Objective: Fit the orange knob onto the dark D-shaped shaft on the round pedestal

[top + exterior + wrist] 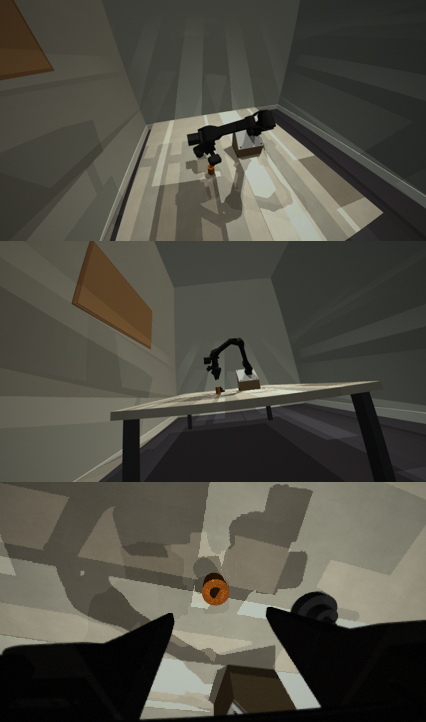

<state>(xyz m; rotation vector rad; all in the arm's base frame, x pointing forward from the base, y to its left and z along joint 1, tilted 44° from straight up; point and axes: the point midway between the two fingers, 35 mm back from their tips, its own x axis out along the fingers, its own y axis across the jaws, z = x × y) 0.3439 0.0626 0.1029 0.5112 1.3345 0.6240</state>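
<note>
My gripper tip is 90 mm above the orange knob. The rest, counted from my gripper tip: dark round pedestal (50 mm behind, 210 mm to the right, 90 mm below).
</note>
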